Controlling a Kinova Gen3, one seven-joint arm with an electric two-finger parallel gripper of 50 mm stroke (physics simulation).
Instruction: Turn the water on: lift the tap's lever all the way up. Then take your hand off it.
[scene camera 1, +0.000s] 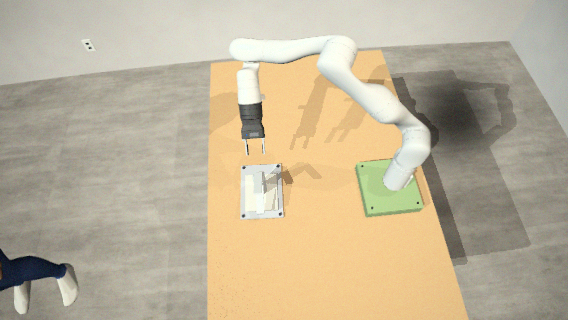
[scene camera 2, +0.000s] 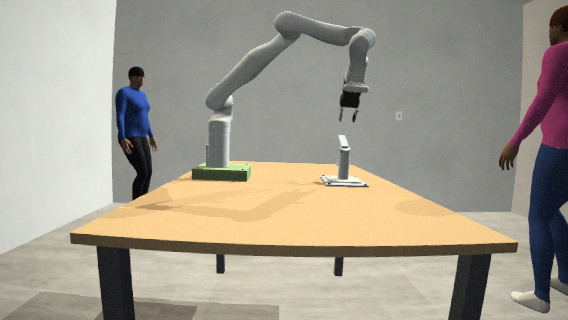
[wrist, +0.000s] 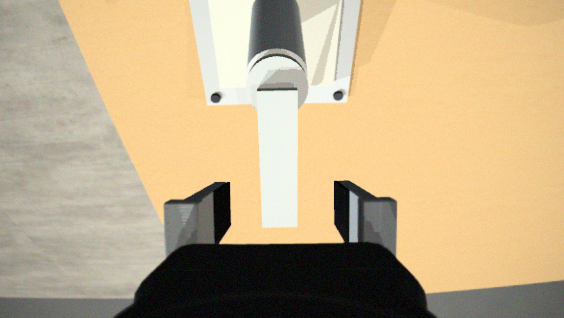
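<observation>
The tap has an upright grey column (scene camera 1: 260, 204) (scene camera 2: 344, 164) (wrist: 276, 30) on a light base plate (scene camera 1: 243, 192) (wrist: 201, 50). Its flat white lever (scene camera 1: 258, 183) (scene camera 2: 343, 141) (wrist: 279, 160) slants upward from the column's top, with its free end raised. My gripper (scene camera 1: 255, 153) (scene camera 2: 347, 120) (wrist: 282, 203) is open and empty. It hangs above and beyond the lever's free end, with a visible gap in the second scene view. In the wrist view the lever's end shows between the two spread fingers, farther from the camera and not touched by them.
The arm's green base block (scene camera 1: 372, 187) (scene camera 2: 221, 174) is on the same wooden table (scene camera 1: 320, 260) (scene camera 2: 295, 225), to the tap's right in the first scene view. A person in blue (scene camera 2: 134, 112) and a person in pink (scene camera 2: 552, 100) stand beyond the table's sides.
</observation>
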